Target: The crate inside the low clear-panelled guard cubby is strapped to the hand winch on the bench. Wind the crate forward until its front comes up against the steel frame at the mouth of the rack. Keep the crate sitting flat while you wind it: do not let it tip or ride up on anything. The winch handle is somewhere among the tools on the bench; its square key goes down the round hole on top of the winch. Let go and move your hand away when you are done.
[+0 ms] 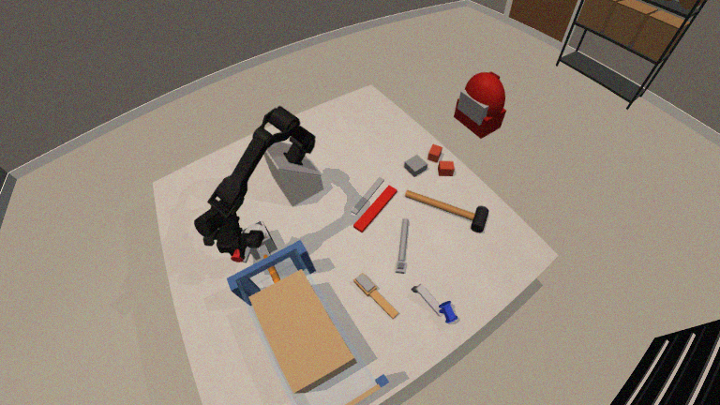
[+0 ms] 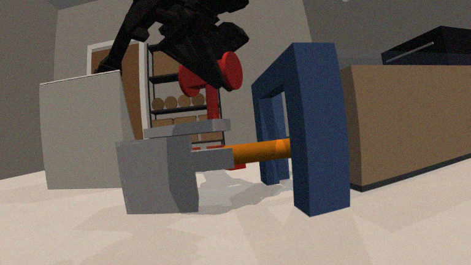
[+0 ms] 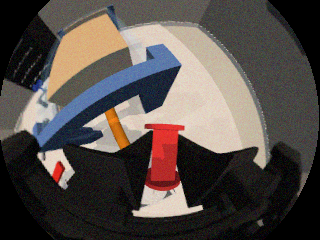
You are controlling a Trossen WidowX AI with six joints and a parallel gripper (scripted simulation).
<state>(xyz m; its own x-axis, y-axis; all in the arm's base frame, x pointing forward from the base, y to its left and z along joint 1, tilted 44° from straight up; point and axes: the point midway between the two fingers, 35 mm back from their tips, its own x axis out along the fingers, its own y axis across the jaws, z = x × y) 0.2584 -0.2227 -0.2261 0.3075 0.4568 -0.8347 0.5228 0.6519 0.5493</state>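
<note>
The blue steel frame is 7 cm ahead of my gripper tip, 8 cm to the left of it and 3 cm below it. From my gripper tip the other things lie so: grey winch 11 cm behind, 7 cm to the left, 10 cm below; then red knob 2 cm behind, 1 cm to the left; then red-knobbed crank 4 cm behind, 3 cm to the left, 3 cm below.
</note>
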